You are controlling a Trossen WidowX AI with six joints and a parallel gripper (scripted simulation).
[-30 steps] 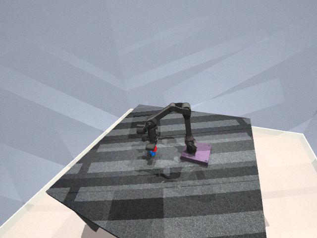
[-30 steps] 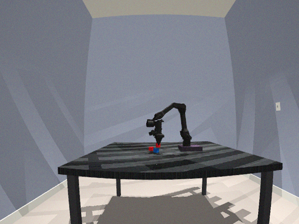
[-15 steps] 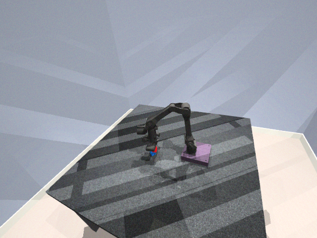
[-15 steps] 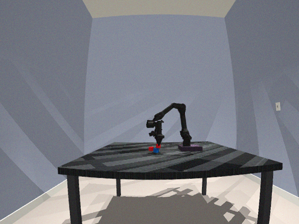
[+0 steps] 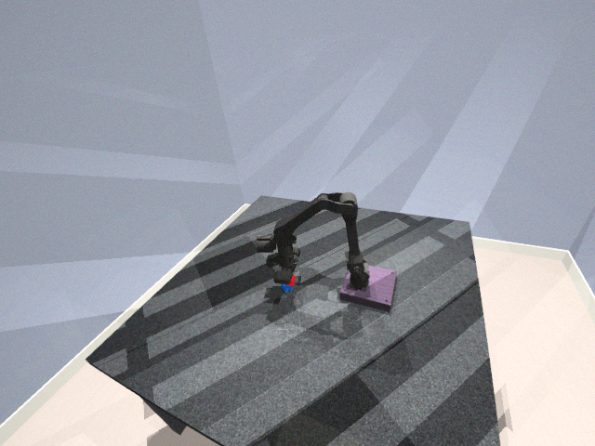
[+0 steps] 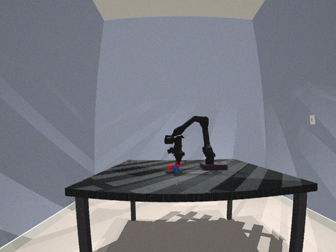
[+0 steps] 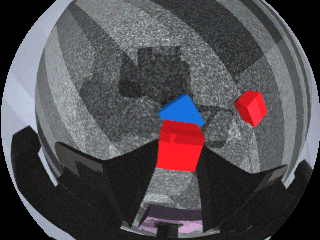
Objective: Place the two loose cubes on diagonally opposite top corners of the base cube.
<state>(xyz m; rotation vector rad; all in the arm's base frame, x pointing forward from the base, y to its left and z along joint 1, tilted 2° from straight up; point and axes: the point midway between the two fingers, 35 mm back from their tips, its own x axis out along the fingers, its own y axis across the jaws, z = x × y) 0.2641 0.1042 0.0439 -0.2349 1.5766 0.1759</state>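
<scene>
Now: gripper tip 2 cm short of the blue cube and 4 cm above it.
</scene>
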